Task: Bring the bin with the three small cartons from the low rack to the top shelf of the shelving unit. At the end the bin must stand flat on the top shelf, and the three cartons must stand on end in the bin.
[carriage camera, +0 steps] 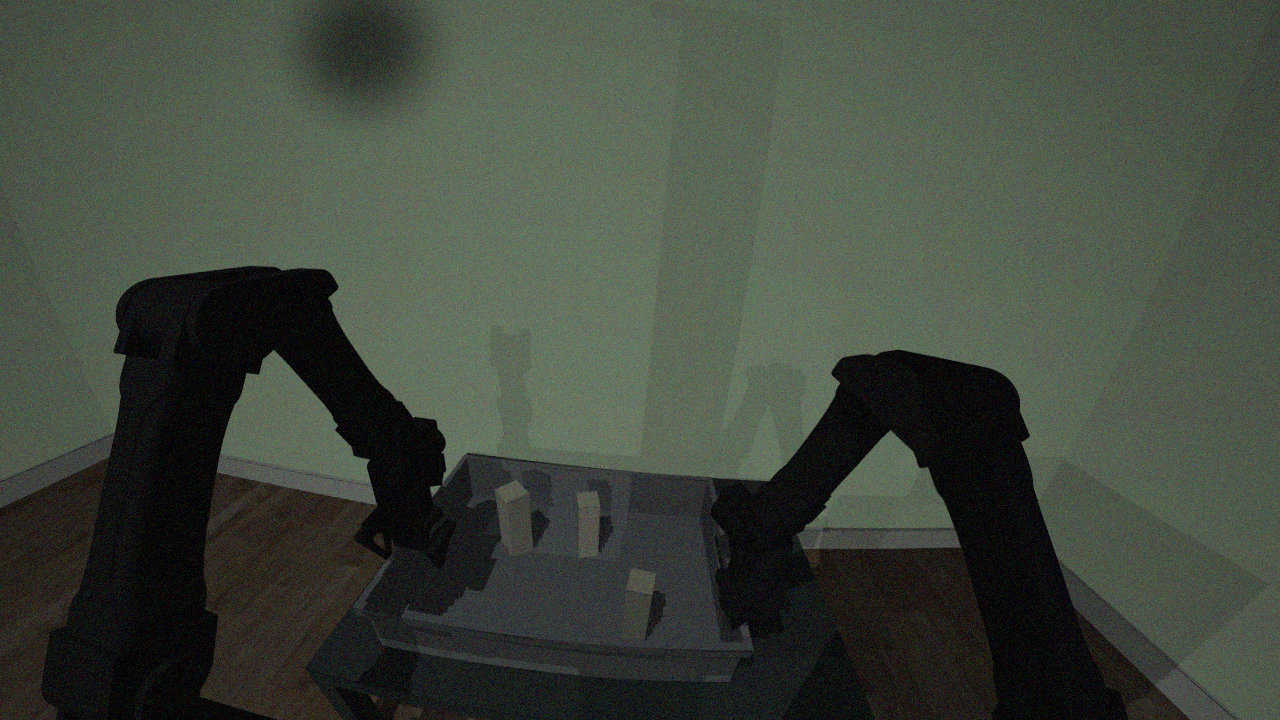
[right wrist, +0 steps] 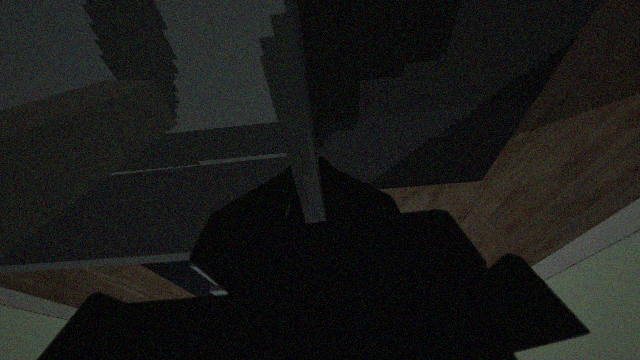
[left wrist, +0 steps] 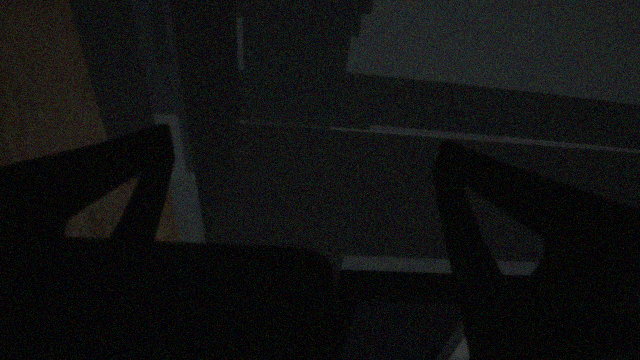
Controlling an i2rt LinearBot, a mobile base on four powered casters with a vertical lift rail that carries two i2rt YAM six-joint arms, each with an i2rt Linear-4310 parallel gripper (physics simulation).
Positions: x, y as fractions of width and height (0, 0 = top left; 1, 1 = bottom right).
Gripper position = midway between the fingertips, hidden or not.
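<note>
The carriage camera gives me my left gripper (carriage camera: 0.32, 0.78). In the left wrist view I find that gripper again (left wrist: 0.48, 0.41), together with a grey bin (left wrist: 0.50, 0.37). The right wrist view, for its part, shows me my right gripper (right wrist: 0.49, 0.46) and a low rack (right wrist: 0.62, 0.28).
</note>
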